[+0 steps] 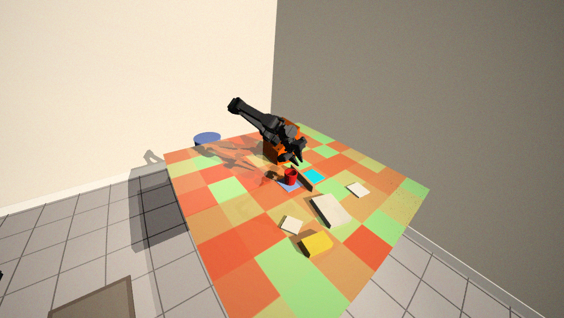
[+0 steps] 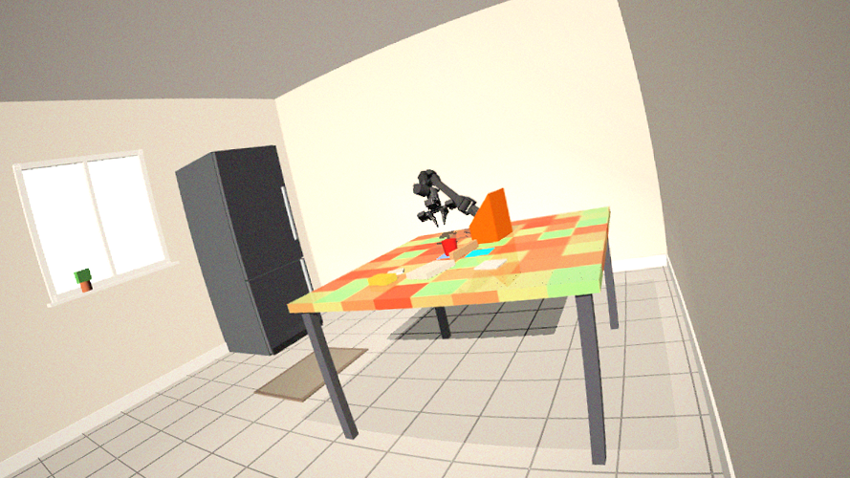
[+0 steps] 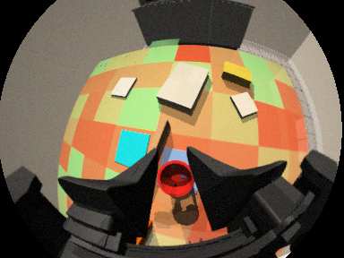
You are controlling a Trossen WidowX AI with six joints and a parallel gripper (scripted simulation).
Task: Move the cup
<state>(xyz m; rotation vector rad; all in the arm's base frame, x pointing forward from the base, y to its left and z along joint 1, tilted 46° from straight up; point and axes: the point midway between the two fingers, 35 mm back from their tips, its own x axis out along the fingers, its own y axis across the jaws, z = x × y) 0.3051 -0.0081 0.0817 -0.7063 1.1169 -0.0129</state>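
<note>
Right now my gripper tip is 5 cm past the red cup, 1 cm to the left of it and 12 cm above it. The rest, counted from my gripper tip: low wooden bar 4 cm behind, 7 cm to the left, 15 cm below; then cyan pad 4 cm behind, 15 cm to the left, 16 cm below; then blue-grey pad 5 cm behind, 1 cm to the right, 16 cm below.
</note>
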